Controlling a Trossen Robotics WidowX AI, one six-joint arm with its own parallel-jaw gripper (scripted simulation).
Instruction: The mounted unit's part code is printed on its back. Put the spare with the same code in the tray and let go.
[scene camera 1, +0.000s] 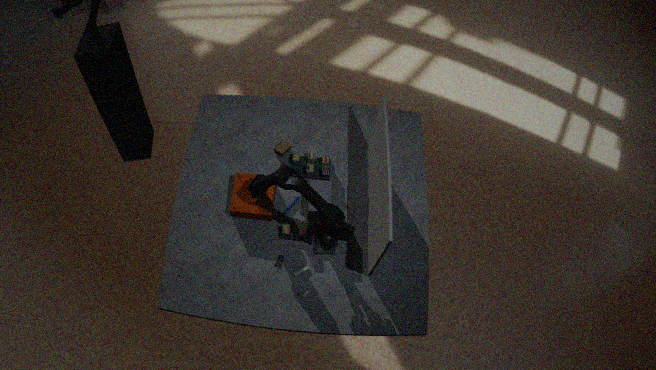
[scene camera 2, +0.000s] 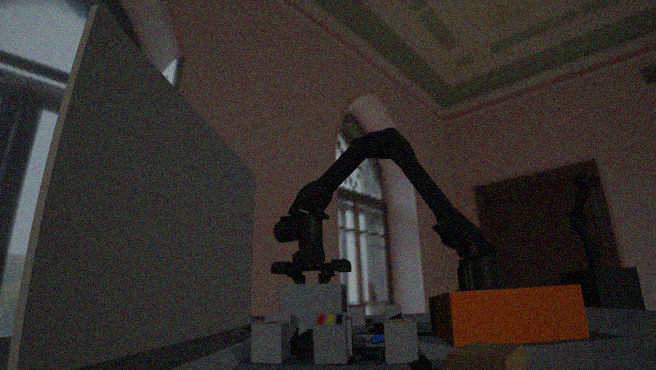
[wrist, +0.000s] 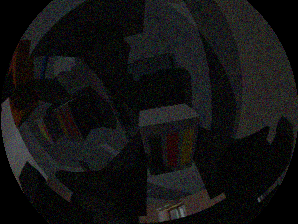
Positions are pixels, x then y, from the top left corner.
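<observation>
My gripper (wrist: 163, 129) is carrying a grey spare block.
</observation>
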